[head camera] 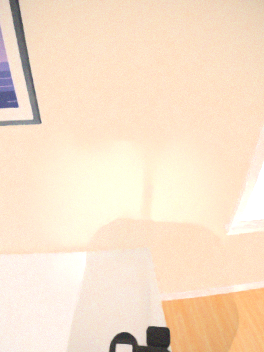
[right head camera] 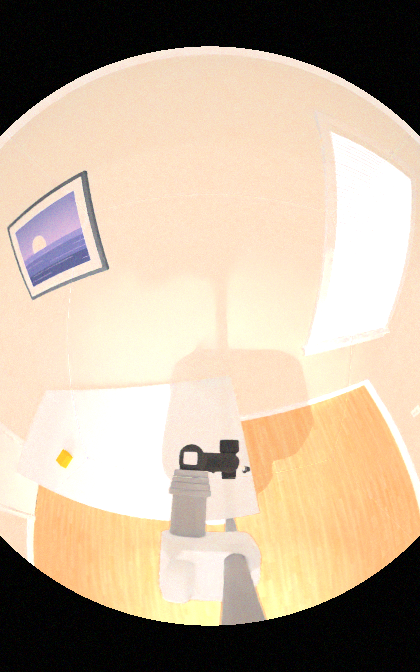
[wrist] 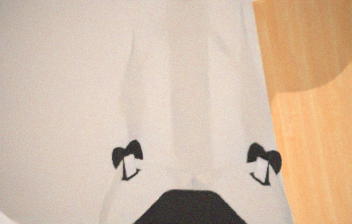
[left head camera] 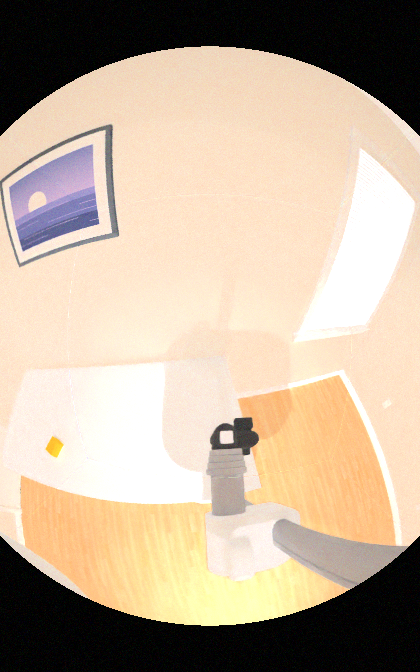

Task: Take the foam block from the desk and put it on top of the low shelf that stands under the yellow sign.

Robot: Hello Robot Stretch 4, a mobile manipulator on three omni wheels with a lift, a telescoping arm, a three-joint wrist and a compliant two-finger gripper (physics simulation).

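Places are measured from the robot's base along level axes (x down, y back, z left), in millimetres.
Pixels of known places: gripper, fingertip midpoint: [wrist: 193, 154].
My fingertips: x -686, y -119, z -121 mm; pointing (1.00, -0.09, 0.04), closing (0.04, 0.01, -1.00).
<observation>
Behind a point stands the place of what it marks.
The foam block [left head camera: 54, 446] [right head camera: 64, 458] is a small yellow-orange block lying near the left end of the white desk [head camera: 35, 300] @(y -331, x -684, z 387 mm) [left head camera: 120, 425] [right head camera: 115, 440] [wrist: 60, 90] @(y -197, x -684, z 46 mm) in both side head views. It does not show in the wrist view. My gripper [wrist: 193, 154] @(y -119, x -686, z -121 mm) is open, with its two black fingertips wide apart and no object between them. It points down over the right end of the desk, beside the desk's right edge and far from the block. The low shelf and the yellow sign do not show in these views.
A framed sunset picture [head camera: 10, 65] @(y -609, x -1598, z 373 mm) [left head camera: 57, 200] [right head camera: 55, 245] hangs on the wall behind the desk. A bright window [left head camera: 365, 245] [right head camera: 370, 235] is on the right. Wood floor [left head camera: 320, 450] [right head camera: 350, 475] [wrist: 310, 140] @(y -84, x 36, z -593 mm) lies right of the desk and in front of it.
</observation>
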